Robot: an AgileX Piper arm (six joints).
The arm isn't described. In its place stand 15 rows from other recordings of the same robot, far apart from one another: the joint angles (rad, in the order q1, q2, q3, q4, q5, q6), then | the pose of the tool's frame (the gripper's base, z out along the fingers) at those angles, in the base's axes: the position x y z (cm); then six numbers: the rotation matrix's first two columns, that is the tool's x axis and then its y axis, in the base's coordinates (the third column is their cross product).
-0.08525, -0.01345, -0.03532, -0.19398, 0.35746, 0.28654 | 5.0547 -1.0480 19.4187 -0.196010 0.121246 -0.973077 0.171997 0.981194 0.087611
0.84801, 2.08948, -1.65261, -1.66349, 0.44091, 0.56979 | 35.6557 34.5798 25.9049 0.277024 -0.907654 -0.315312 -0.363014 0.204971 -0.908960
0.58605, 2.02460, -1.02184, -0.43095, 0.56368, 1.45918 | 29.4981 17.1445 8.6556 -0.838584 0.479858 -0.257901 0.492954 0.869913 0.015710
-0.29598, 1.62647, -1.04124, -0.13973, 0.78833, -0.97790 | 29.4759 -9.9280 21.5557 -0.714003 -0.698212 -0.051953 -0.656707 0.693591 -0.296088
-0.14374, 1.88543, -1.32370, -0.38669, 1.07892, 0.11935 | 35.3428 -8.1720 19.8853 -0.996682 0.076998 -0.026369 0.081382 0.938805 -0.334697
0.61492, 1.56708, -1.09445, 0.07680, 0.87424, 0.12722 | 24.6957 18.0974 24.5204 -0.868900 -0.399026 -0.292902 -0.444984 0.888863 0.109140
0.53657, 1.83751, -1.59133, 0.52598, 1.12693, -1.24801 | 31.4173 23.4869 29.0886 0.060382 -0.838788 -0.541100 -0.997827 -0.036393 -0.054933
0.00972, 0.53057, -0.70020, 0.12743, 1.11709, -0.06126 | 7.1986 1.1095 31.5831 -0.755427 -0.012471 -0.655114 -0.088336 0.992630 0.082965
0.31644, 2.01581, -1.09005, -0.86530, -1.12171, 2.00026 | 36.6752 18.5759 19.5649 -0.870936 0.479955 -0.105420 -0.124944 -0.008811 0.992125
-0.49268, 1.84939, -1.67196, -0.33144, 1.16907, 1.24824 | 33.4956 -21.0749 30.1114 0.115288 0.910198 -0.397803 0.984475 -0.051338 0.167848
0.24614, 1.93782, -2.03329, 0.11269, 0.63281, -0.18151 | 44.6445 11.8402 40.0649 -0.390379 -0.191061 -0.900611 -0.337950 0.939678 -0.052862
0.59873, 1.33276, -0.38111, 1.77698, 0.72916, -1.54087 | 13.4989 16.3940 18.6490 -0.750280 -0.237731 -0.616899 -0.650503 0.432015 0.624667
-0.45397, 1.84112, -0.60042, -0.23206, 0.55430, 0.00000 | 19.5671 -10.7737 7.4885 -0.957322 0.249550 0.145809 0.237830 0.966824 -0.093211
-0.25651, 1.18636, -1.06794, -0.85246, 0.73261, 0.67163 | 22.7844 -10.7134 37.1272 -0.539146 0.111813 -0.834757 0.612836 0.731960 -0.297770
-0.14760, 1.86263, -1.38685, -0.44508, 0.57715, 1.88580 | 40.4588 -8.1767 23.7327 0.231807 0.946143 -0.226006 0.803712 -0.055395 0.592435
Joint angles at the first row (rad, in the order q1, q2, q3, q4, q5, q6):
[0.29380, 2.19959, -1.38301, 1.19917, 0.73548, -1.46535]
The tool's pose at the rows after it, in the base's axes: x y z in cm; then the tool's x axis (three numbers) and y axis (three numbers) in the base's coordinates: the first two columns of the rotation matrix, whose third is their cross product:
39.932 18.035 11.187 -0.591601 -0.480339 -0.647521 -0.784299 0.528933 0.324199
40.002 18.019 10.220 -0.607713 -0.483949 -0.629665 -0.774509 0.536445 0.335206
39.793 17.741 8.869 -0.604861 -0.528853 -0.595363 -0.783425 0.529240 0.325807
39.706 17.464 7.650 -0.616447 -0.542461 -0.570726 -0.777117 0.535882 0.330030
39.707 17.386 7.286 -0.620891 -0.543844 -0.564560 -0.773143 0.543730 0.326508
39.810 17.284 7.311 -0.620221 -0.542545 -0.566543 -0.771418 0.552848 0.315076
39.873 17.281 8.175 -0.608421 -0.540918 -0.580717 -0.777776 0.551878 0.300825
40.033 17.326 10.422 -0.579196 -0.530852 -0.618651 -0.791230 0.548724 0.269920
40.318 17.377 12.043 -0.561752 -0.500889 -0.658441 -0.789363 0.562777 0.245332
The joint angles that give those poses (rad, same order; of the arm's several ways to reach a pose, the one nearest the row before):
[0.29621, 2.20894, -1.38497, 1.17957, 0.72736, -1.43826]
[0.29637, 2.23276, -1.38945, 1.17325, 0.72291, -1.42874]
[0.29515, 2.25822, -1.38833, 1.11845, 0.72029, -1.41929]
[0.29172, 2.28315, -1.38537, 1.10211, 0.71240, -1.41606]
[0.29170, 2.28976, -1.38314, 1.10007, 0.70124, -1.41491]
[0.29084, 2.28779, -1.38187, 1.09919, 0.68716, -1.41493]
[0.29084, 2.26651, -1.37998, 1.09697, 0.68475, -1.41489]
[0.29085, 2.21459, -1.37994, 1.09826, 0.68371, -1.41492]
[0.29083, 2.17991, -1.37994, 1.13562, 0.66414, -1.43207]

